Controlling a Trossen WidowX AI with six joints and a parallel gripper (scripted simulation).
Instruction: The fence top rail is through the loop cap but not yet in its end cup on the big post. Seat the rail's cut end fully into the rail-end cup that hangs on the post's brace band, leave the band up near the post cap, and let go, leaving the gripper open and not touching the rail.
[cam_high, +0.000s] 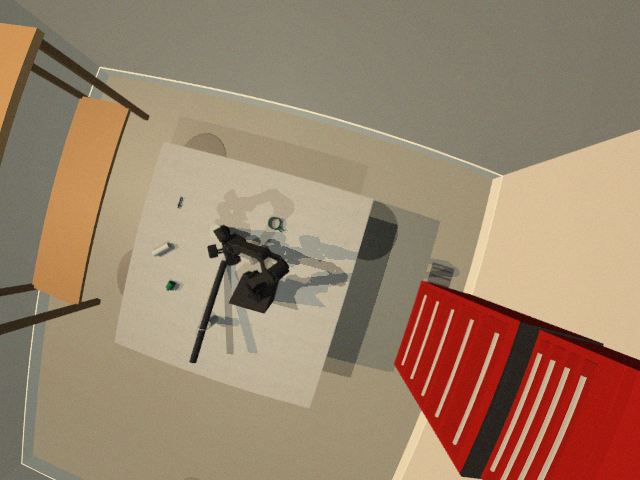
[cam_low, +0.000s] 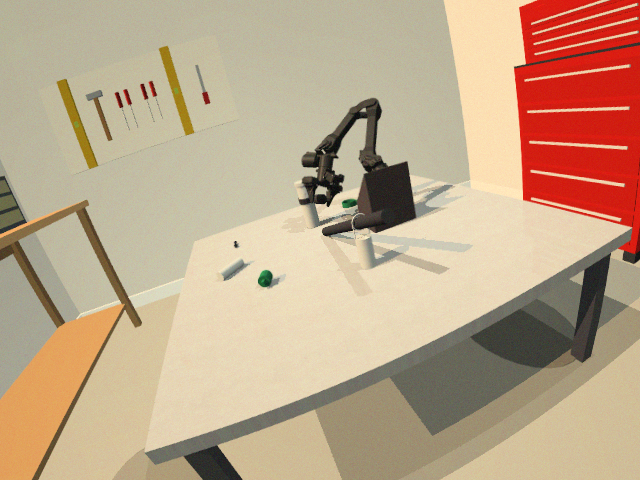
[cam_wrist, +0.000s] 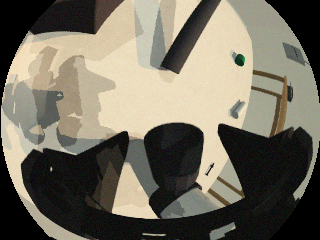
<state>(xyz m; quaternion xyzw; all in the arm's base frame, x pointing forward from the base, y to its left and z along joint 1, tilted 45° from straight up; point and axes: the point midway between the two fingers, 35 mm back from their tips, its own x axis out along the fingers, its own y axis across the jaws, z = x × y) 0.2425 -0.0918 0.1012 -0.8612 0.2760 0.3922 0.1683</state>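
The dark cup lies 3 cm to the right of my gripper tip and 2 cm above it. Also, from my gripper tip: dark bolt: 41 cm ahead, 11 cm to the right, 10 cm below; then short white tube: 39 cm ahead, 19 cm to the left, 9 cm below; then green ring: 22 cm to the right, 17 cm behind, 9 cm below.
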